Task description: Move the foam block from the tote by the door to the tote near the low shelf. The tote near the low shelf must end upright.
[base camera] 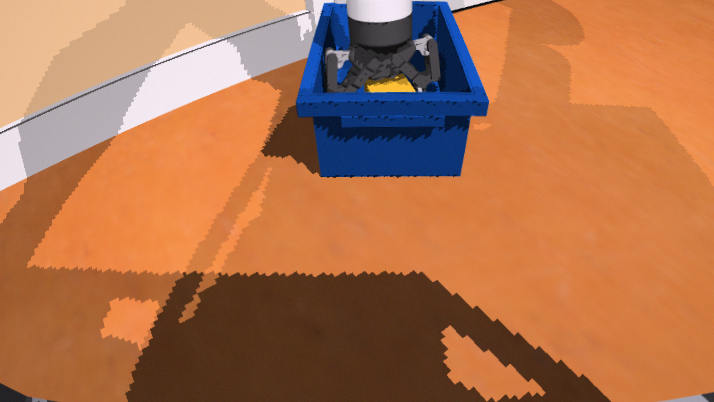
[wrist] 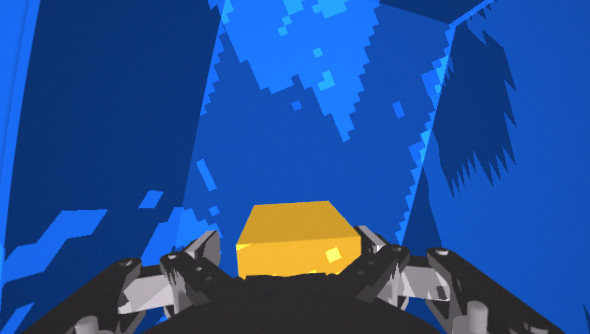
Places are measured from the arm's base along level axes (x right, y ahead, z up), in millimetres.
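Pixels of known places: gripper, fingertip midpoint: [wrist: 287, 243].
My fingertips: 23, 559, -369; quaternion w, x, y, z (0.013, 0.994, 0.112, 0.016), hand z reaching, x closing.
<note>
Behind a point stands the place of what it marks, as x, y, z.
The blue tote [base camera: 390, 150] {26, 466, -355} [wrist: 545, 150] {115, 640, -309} stands upright on the floor, beside the wall in the base camera view. The yellow foam block [base camera: 389, 86] {29, 553, -321} [wrist: 299, 223] {24, 581, -345} lies inside it, partly hidden by the tote's front rim in the base camera view and by the gripper's body in the wrist view. My gripper [base camera: 383, 88] [wrist: 287, 243] {23, 559, -369} is open and down inside the tote, with its fingers on either side of the block. In the wrist view a gap shows between the left finger and the block; the right fingertip is partly hidden. The tote near the low shelf does not show.
A tan wall [base camera: 60, 35] {-428, 591, -217} with a white baseboard [base camera: 165, 85] {-325, 646, -349} runs along the left and back in the base camera view. The tote's side walls stand close around the gripper. Dark shadows lie across the orange floor [base camera: 550, 200] {221, 420, -397}.
</note>
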